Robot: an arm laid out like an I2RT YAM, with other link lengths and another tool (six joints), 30 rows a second.
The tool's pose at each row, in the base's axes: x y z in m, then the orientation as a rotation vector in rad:
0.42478 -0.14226 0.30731 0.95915 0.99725 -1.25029
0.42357 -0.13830 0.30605 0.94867 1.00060 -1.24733
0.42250 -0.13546 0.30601 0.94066 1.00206 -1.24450
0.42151 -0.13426 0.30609 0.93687 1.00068 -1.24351
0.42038 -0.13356 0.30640 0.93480 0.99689 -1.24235
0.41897 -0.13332 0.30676 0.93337 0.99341 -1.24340
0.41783 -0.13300 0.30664 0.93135 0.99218 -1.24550
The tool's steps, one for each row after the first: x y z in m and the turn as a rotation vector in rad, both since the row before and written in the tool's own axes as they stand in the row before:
0.00001 -0.00093 -0.00423 -0.00942 -0.00353 -0.00174
-0.00084 -0.00082 -0.00280 -0.00714 -0.00331 -0.00035
-0.00048 -0.00087 -0.00120 -0.00251 -0.00299 0.00066
-0.00056 -0.00105 -0.00067 -0.00069 -0.00353 0.00241
-0.00049 -0.00137 -0.00024 0.00080 -0.00333 0.00074
-0.00004 -0.00111 -0.00044 0.00023 -0.00238 -0.00133

